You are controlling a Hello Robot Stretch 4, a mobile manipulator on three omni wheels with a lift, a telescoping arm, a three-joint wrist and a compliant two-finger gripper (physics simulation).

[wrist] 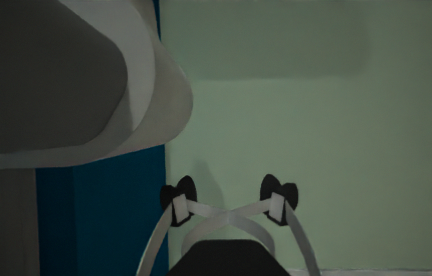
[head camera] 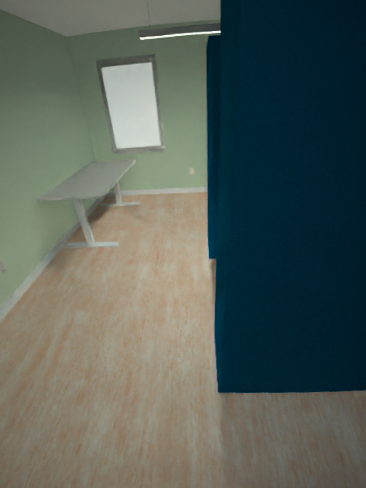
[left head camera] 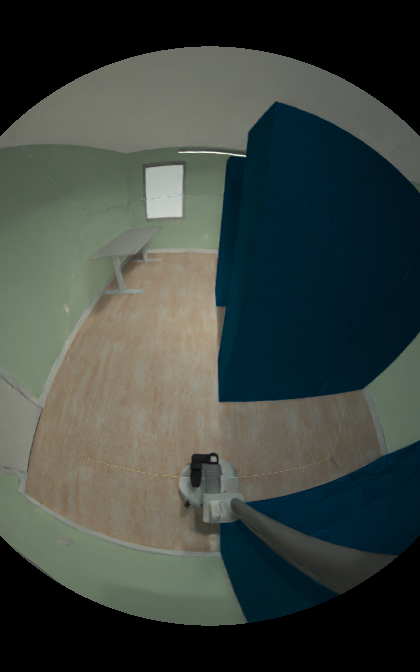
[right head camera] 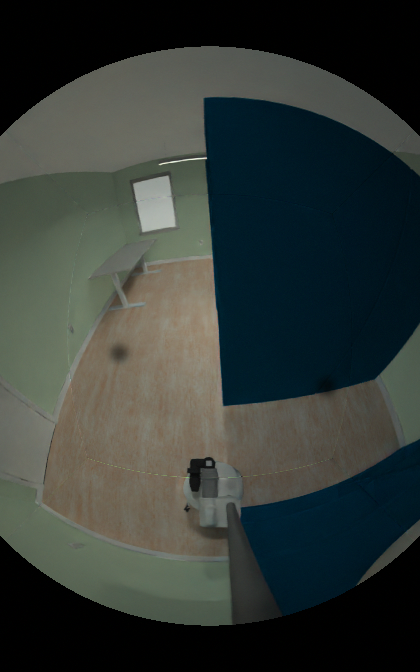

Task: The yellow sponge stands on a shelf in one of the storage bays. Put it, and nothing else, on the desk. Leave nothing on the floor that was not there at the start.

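Places are measured from the robot's base along level axes (x ahead, y left, z up), in millimetres.
Pixels of known places: gripper, fingertip midpoint: [wrist: 228, 190].
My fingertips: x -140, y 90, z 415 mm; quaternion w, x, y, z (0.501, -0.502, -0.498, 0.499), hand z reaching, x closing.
Observation:
Behind a point stands the place of what it marks.
The yellow sponge does not show in any view. The desk [head camera: 90, 181] @[z 693, x 2770, y 1337 mm] [left head camera: 127, 242] [right head camera: 124, 257] has a grey top on pale legs and stands at the far left against the green wall, some way off across the floor. My gripper [wrist: 228, 190] @[z 415, x -140, y 90 mm] is open in the wrist view, with its two dark fingertips apart and the green wall behind them; I see no object between them. The inside of the storage bays, with their shelves, is hidden behind blue panels.
A tall dark blue unit [head camera: 295, 200] @[z 1249, x 718, y -281 mm] [left head camera: 320, 260] [right head camera: 300, 260] rises close at the right. Another blue unit [left head camera: 340, 515] [right head camera: 320, 540] stands at the lower right. A second blue panel [head camera: 213, 150] @[z 1114, x 2090, y -135 mm] shows beyond the near one. Wood floor [head camera: 125, 350] @[z -27, x 995, y 569 mm] runs along the left toward the desk and window.

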